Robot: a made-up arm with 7 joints. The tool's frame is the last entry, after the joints. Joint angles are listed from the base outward. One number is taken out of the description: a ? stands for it. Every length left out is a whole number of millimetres.
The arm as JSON. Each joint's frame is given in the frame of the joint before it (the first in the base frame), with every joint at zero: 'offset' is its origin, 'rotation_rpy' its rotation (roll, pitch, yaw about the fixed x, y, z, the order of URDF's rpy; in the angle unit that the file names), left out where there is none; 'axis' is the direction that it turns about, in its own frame. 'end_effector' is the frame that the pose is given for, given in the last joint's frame.
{
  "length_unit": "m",
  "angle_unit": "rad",
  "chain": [
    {
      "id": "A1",
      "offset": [
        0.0,
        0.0,
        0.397
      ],
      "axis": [
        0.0,
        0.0,
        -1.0
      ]
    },
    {
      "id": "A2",
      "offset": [
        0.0,
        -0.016,
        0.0
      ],
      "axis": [
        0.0,
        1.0,
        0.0
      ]
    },
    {
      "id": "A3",
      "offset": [
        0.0,
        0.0,
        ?
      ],
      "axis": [
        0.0,
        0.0,
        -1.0
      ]
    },
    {
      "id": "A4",
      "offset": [
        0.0,
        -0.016,
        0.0
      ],
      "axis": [
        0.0,
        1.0,
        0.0
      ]
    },
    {
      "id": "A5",
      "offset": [
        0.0,
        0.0,
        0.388
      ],
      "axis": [
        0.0,
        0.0,
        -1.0
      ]
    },
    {
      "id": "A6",
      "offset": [
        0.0,
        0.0,
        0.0
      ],
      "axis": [
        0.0,
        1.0,
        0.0
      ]
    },
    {
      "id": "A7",
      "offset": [
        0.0,
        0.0,
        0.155
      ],
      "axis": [
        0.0,
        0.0,
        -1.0
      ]
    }
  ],
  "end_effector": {
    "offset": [
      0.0,
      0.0,
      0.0
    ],
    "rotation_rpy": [
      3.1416,
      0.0,
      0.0
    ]
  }
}
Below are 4 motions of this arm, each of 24 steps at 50 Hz.
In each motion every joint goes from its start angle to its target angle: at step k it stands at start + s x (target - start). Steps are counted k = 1, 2, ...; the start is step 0. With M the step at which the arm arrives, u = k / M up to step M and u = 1 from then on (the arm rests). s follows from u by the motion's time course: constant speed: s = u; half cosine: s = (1 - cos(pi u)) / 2; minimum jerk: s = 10 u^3 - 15 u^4 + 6 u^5.
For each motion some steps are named. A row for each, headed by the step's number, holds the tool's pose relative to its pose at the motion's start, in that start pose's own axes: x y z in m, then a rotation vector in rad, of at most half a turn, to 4 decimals.
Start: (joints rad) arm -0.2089 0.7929 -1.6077 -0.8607 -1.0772 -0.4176 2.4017
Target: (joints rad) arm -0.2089 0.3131 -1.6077 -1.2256 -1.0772 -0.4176 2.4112
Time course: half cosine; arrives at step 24
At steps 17, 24:
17: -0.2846 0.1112 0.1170 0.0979 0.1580 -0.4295
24: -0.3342 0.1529 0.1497 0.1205 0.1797 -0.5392

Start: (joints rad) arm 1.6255 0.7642 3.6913 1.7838 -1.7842 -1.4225 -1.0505
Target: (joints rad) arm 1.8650 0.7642 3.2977 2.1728 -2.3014 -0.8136 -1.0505
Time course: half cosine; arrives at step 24
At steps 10, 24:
10: -0.0597 0.0644 0.0489 0.2894 0.0023 0.0955
24: -0.1869 0.1443 0.1309 0.7040 0.0745 0.2017

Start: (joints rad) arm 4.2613 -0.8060 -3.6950 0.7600 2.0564 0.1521 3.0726
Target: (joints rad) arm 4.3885 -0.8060 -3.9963 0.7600 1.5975 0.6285 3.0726
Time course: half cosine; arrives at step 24
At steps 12, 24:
12: -0.0424 -0.0058 0.0099 0.0344 0.2051 -0.3320
24: -0.0737 0.0034 0.0286 0.1490 0.3907 -0.6469

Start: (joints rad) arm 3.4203 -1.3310 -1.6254 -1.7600 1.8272 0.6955 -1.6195
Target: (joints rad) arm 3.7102 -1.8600 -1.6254 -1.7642 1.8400 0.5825 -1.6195
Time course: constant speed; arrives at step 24
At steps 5, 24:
5: 0.0214 -0.0260 0.0654 -0.0253 -0.1174 -0.0400
24: 0.0334 -0.1042 0.3121 -0.0647 -0.5608 -0.1907

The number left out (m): 0.541
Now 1 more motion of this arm.
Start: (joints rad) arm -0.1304 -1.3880 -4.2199 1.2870 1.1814 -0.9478 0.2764
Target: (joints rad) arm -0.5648 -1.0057 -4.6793 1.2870 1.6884 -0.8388 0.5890
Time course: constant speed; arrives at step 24
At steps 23, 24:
23: -0.4457 -0.4052 -0.2035 -0.5198 0.8461 0.4343
24: -0.4678 -0.4218 -0.2015 -0.5279 0.8903 0.4508

